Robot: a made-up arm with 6 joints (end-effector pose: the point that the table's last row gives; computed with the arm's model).
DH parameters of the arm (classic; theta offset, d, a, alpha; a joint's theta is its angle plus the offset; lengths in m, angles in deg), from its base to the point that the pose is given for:
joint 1: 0 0.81 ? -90
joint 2: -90 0 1.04 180
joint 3: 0 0 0.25 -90
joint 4: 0 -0.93 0 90
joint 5: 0 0 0 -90
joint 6: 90 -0.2 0 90
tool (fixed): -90 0 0 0
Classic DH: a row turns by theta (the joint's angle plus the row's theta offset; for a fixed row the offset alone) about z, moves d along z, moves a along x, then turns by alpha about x.
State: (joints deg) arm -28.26 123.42 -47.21 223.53 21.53 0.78
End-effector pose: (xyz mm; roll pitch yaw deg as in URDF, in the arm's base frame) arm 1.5 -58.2 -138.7 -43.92 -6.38 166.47
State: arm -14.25 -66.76 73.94 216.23 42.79 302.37
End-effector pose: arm -1616.9 327.8 1793.7 -28.89 -62.73 -133.06
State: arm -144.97 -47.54 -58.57 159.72 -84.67 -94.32
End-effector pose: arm -430.5 -217.5 1759.3 -34.73 -64.02 163.05
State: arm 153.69 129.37 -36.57 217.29 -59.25 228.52
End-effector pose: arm -159.6 -37.2 -475.6 59.02 51.95 -83.95
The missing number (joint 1, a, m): 0.23
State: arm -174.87 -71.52 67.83 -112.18 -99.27 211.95
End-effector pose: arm 1658.7 -34.6 1478.3 98.40 22.81 -77.36
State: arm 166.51 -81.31 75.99 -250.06 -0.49 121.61
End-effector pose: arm 1884.2 -450.3 1172.0 -51.74 -22.53 -12.99
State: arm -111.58 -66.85 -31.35 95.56 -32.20 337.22
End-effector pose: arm -105.1 22.8 2069.1 -50.55 -32.24 -150.41
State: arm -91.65 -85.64 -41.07 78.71 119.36 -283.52
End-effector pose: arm 182.8 408.6 1675.3 149.29 12.86 27.11
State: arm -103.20 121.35 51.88 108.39 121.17 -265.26
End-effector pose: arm -205.3 -1586.6 -436.3 -115.93 -22.96 14.94
